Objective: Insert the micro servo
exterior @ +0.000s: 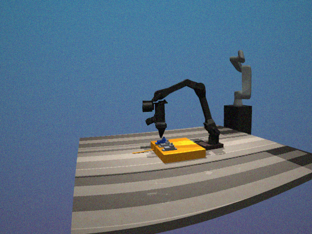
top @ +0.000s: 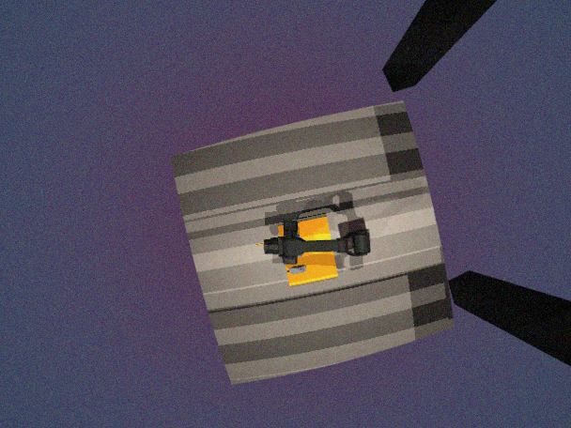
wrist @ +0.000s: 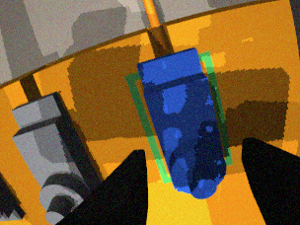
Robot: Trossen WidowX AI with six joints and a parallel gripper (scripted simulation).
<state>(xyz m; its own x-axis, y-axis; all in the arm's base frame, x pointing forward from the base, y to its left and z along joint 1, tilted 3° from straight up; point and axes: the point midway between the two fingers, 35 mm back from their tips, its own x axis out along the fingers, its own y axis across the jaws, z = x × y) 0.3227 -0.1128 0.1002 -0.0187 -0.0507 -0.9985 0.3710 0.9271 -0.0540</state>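
The orange deck lies 10 cm behind my gripper tip, 9 cm to the left of it and 6 cm below it.
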